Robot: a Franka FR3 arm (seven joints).
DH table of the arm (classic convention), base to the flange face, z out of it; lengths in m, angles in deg. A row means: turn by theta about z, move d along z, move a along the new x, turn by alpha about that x. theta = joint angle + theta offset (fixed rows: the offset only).
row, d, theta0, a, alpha
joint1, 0.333, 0, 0, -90
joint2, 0, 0, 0, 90
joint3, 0.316, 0, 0.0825, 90
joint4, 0, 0, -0.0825, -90
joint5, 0.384, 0, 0, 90
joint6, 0, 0, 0.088, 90
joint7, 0.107, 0, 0, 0
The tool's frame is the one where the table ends.
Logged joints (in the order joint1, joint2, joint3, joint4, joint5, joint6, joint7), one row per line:
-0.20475 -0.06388 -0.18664 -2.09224 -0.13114 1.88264 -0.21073
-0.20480 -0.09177 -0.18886 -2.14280 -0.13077 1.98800 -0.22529
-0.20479 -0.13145 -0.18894 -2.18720 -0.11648 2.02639 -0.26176
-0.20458 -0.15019 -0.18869 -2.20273 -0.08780 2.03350 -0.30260
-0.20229 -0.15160 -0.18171 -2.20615 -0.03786 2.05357 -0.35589
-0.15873 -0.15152 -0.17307 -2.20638 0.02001 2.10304 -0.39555
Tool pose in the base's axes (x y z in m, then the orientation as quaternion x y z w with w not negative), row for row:
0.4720 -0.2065 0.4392 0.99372 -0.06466 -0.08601 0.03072
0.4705 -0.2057 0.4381 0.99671 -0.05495 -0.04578 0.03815
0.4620 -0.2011 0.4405 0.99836 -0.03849 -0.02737 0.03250
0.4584 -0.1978 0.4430 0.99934 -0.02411 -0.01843 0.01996
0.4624 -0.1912 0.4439 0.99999 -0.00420 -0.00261 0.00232
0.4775 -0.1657 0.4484 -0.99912 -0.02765 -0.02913 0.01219
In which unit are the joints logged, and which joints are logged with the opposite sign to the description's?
The joints are logged in radians. Opposite sign: none.
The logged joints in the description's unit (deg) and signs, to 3 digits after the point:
-11.731 -3.660 -10.694 -119.877 -7.514 107.867 -12.074
-11.734 -5.258 -10.821 -122.773 -7.493 113.904 -12.908
-11.734 -7.532 -10.825 -125.317 -6.674 116.104 -14.998
-11.722 -8.605 -10.811 -126.207 -5.031 116.511 -17.338
-11.590 -8.686 -10.411 -126.403 -2.169 117.661 -20.391
-9.095 -8.681 -9.916 -126.416 1.146 120.495 -22.663

